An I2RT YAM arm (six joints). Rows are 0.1 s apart.
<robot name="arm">
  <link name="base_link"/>
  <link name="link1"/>
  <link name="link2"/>
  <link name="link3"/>
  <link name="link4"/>
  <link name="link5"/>
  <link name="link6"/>
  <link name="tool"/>
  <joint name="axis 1" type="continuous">
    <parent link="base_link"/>
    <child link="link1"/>
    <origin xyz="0 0 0.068" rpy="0 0 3.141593"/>
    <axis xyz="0 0 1"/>
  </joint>
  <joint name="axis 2" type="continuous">
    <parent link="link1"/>
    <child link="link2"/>
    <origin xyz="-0.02 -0.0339 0.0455" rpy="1.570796 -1.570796 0"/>
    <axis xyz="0 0 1"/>
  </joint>
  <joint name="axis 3" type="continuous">
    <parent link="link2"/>
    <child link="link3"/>
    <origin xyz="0 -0.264 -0.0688" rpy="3.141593 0 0"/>
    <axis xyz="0 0 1"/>
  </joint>
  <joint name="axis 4" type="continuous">
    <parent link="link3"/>
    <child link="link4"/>
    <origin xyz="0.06 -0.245 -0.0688"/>
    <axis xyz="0 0 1"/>
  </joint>
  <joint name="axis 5" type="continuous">
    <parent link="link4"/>
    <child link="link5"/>
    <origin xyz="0.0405 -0.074 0.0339" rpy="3.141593 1.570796 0"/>
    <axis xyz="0 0 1"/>
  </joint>
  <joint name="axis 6" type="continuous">
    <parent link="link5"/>
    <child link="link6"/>
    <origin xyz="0 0.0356 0.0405" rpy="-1.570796 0 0"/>
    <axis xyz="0 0 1"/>
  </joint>
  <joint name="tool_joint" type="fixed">
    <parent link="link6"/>
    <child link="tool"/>
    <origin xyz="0 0 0" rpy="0 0 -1.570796"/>
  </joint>
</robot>
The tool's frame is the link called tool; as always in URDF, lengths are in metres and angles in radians. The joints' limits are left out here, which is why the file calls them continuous.
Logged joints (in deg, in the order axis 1, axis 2, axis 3, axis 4, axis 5, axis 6), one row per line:
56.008 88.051 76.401 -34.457 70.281 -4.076
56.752 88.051 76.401 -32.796 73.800 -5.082
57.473 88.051 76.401 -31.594 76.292 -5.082
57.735 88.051 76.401 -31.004 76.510 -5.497
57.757 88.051 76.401 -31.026 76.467 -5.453
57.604 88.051 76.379 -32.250 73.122 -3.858
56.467 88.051 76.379 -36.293 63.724 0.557
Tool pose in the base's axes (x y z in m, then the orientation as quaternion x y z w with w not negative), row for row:
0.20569 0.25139 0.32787 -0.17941 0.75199 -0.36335 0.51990
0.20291 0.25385 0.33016 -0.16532 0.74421 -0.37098 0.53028
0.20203 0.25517 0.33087 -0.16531 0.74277 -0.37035 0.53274
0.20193 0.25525 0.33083 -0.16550 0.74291 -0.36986 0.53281
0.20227 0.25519 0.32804 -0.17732 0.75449 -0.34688 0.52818
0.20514 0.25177 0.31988 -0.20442 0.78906 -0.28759 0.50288
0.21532 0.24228 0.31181 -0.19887 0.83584 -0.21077 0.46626
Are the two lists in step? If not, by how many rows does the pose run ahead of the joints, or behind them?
The pose runs 1 row ahead of the joints: the pose in row i belongs to the joints in row i + 1.
